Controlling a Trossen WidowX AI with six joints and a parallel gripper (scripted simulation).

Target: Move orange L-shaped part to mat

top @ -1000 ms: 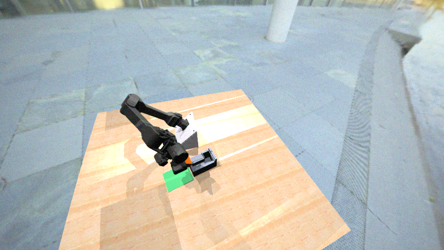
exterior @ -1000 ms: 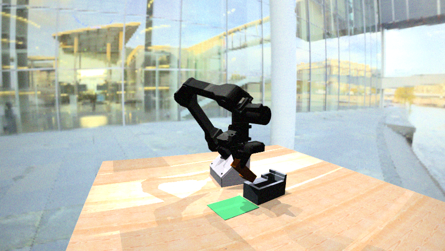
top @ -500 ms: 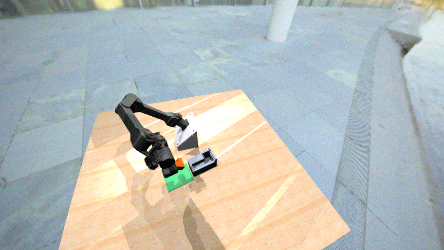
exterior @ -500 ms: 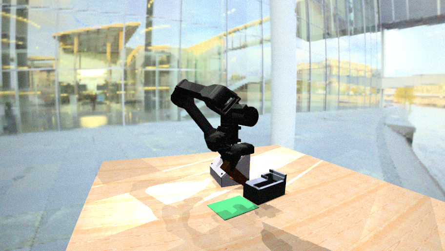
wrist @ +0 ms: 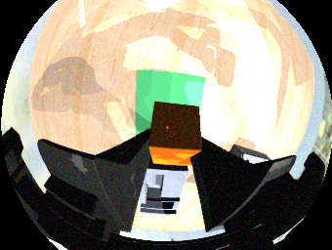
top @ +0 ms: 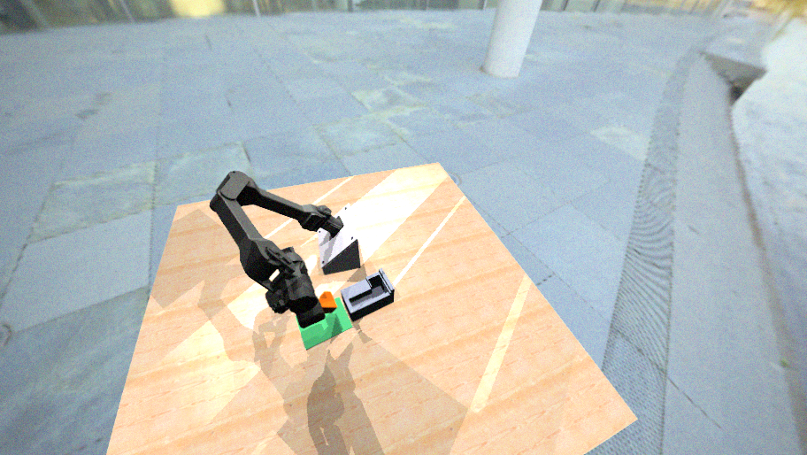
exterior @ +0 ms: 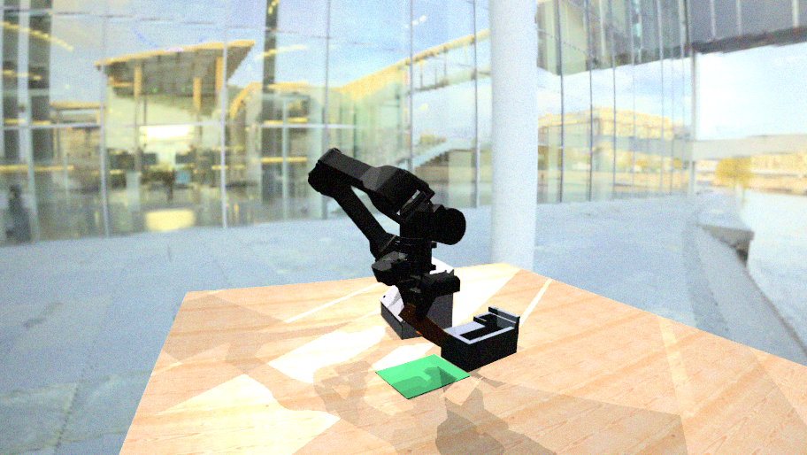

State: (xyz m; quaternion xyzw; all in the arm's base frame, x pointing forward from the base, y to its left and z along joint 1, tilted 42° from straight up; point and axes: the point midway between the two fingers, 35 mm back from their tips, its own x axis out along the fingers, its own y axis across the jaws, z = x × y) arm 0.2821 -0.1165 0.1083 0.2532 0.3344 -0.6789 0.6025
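Now: gripper tip 140 mm above the green mat and 20 mm to the right of it. From my gripper tip the other things lie so: orange L-shaped part: 30 mm to the left, 30 mm below, 20 mm behind.
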